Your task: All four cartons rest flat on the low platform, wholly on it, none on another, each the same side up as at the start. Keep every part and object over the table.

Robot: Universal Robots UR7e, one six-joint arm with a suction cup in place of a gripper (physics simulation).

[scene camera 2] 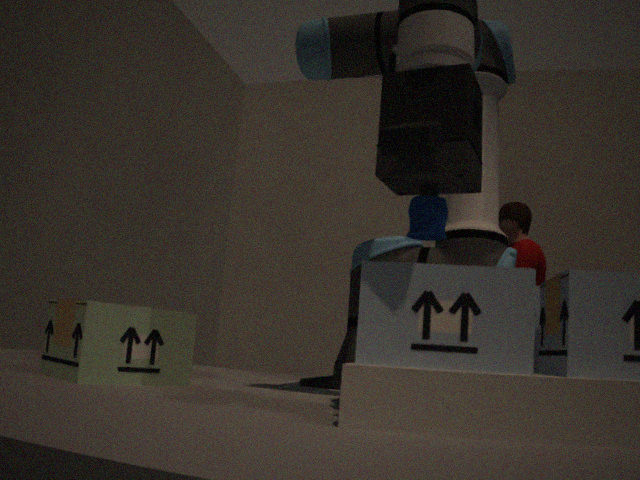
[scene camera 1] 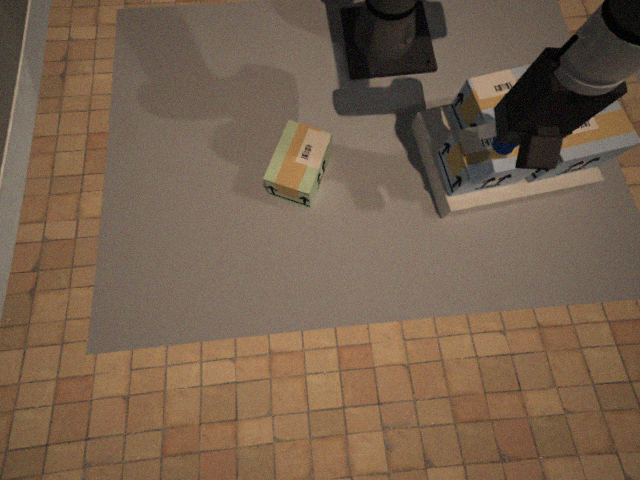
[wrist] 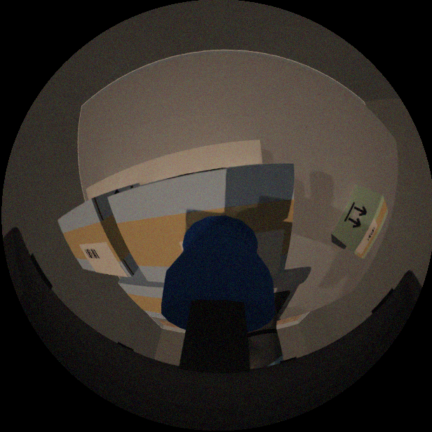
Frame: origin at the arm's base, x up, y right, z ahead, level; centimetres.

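Seen in the pictures: hand, tool point: (scene camera 2: 426, 236) (scene camera 1: 503, 145); arm's base, link origin: (scene camera 1: 383, 36).
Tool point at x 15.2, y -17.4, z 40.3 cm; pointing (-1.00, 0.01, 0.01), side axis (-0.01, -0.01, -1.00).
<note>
Offsets run from my tool point to a thing's top centre. Level surfaces: height alone.
My gripper's blue suction cup (scene camera 1: 503, 146) (scene camera 2: 427, 229) (wrist: 220, 240) hangs a little above the front-left blue-grey carton @[dz -1.8, dx -3.0, dy -1.4 cm] (scene camera 1: 465, 180) (scene camera 2: 387, 330) (wrist: 150, 237), with a gap in scene camera 2, and holds nothing. That carton stands on the low platform @[dz -7.9, dx -11.5, dy -8.3 cm] (scene camera 1: 527, 195) (scene camera 2: 439, 403) (wrist: 225, 155), arrows up. A second blue-grey carton @[dz -5.9, dx -3.0, dy -17.5 cm] (scene camera 1: 610, 134) (scene camera 2: 602, 325) (wrist: 77, 240) stands to its right. A third @[dz -13.6, dx -3.0, dy -4.7 cm] (scene camera 1: 483, 90) (wrist: 142, 302) stands behind, partly hidden by the arm. The green carton @[dz -0.8, dx -7.8, dy +35.5 cm] (scene camera 1: 297, 162) (scene camera 2: 118, 346) (wrist: 360, 215) stands on the table left of the platform, arrows up.
The robot's base (scene camera 1: 390, 46) stands behind the cartons on the grey table @[dx -16.3 cm] (scene camera 1: 310, 268). The table's front edge borders tiled floor (scene camera 1: 310, 413) in scene camera 1. A person in red (scene camera 2: 529, 258) shows behind the arm in scene camera 2.
</note>
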